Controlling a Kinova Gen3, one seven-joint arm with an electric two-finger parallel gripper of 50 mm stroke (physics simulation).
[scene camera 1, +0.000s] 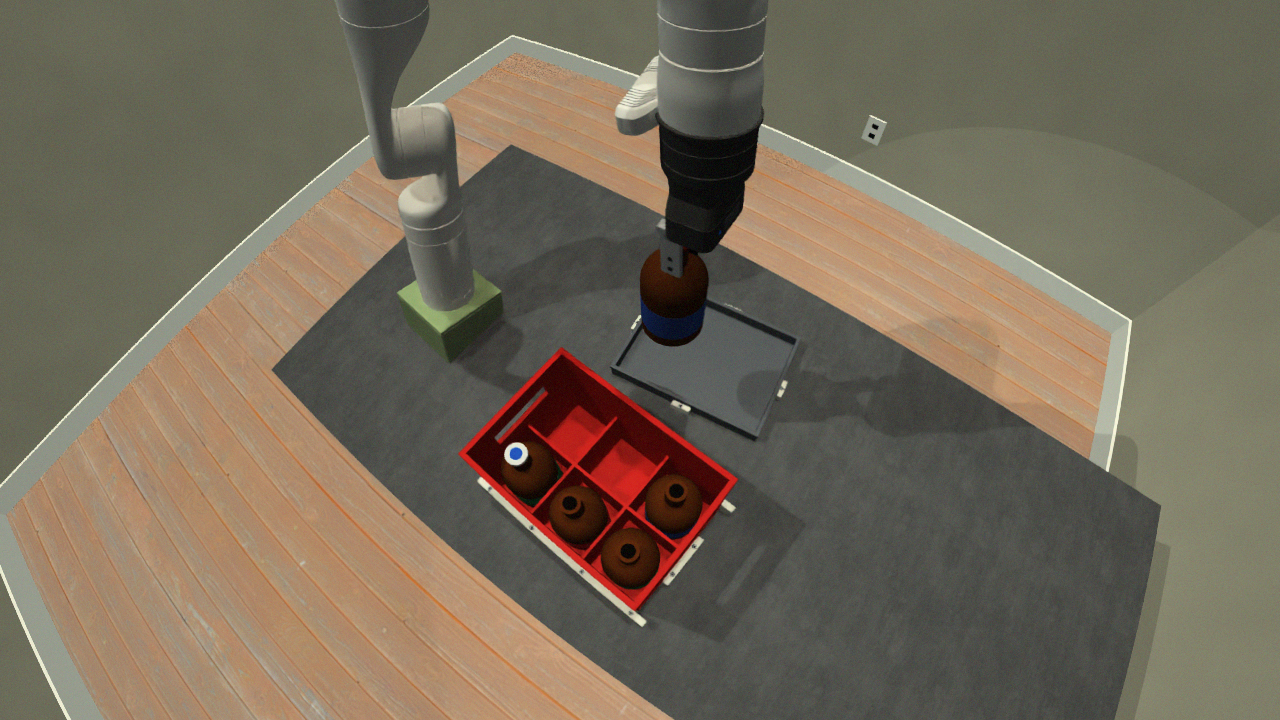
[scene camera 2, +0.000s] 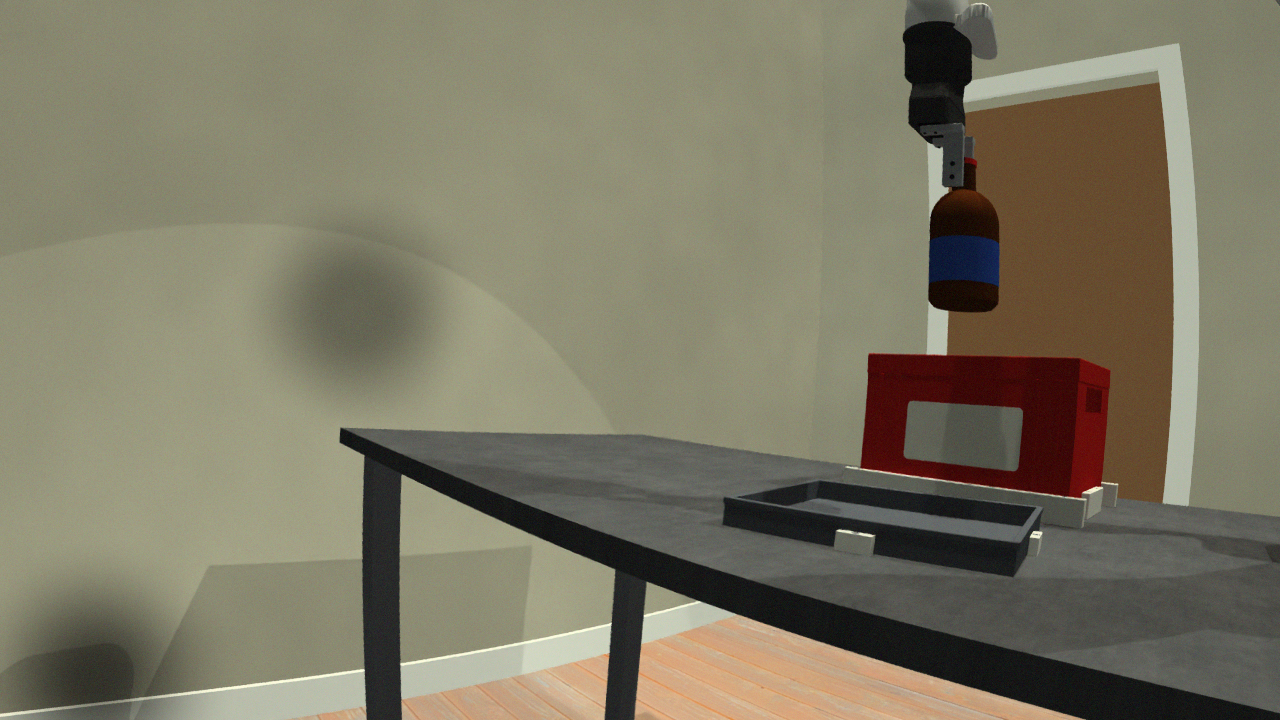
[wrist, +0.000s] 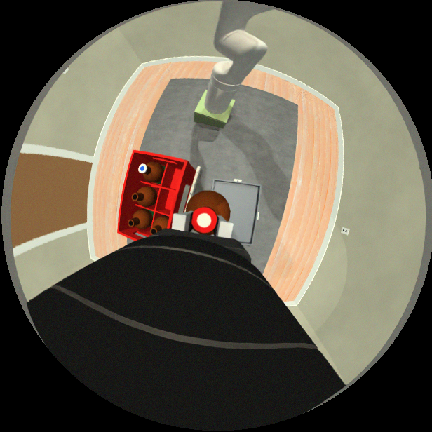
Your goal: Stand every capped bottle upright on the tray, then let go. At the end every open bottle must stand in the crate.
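Places are measured from the arm's base along level axes (x up, y ahead, z left), in centimetres.
Where they show: gripper, fingertip midpoint: (scene camera 1: 681, 260) (scene camera 2: 957, 190); arm's base at its link origin: (scene camera 1: 448, 291).
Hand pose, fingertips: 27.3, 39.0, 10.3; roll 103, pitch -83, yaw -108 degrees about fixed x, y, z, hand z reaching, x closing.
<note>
Things, the pixels of their centre, and the offset from my fingertips, as dx, dy, dz.
- brown bottle at the middle of its body: (scene camera 2: 964, 233) (scene camera 1: 674, 284) -4.6, -0.7, +0.0
- grey tray at the middle of its body: (scene camera 2: 894, 518) (scene camera 1: 708, 355) -32.6, +0.9, +9.0
- red crate at the middle of its body: (scene camera 2: 988, 431) (scene camera 1: 600, 486) -25.1, +2.8, -19.0
My gripper (scene camera 1: 673, 259) (scene camera 2: 958, 171) (wrist: 204, 220) is shut on the neck of a brown bottle (scene camera 1: 673, 300) (scene camera 2: 964, 259) (wrist: 209, 199) with a red cap and blue label. It hangs upright, high above table level, apart from the grey tray (scene camera 1: 742, 367) (scene camera 2: 778, 526) (wrist: 242, 210); in the wrist view it overlaps the tray's crate-side edge. The tray holds no bottle. The red crate (scene camera 1: 626, 416) (scene camera 2: 971, 380) (wrist: 182, 175) holds a bottle (scene camera 1: 529, 472) (wrist: 154, 172) with a white-and-blue cap and three open bottles (scene camera 1: 578, 517) (scene camera 1: 630, 562) (scene camera 1: 673, 510). Two tray-side compartments are empty.
The arm's green base block (scene camera 1: 452, 313) (wrist: 212, 117) stands behind the crate and tray. White strips (scene camera 1: 559, 548) (scene camera 2: 966, 489) run along the crate's foot. Small white blocks (scene camera 1: 680, 406) (scene camera 2: 854, 541) sit against the tray's sides. The crate walls rise well above the tray.
</note>
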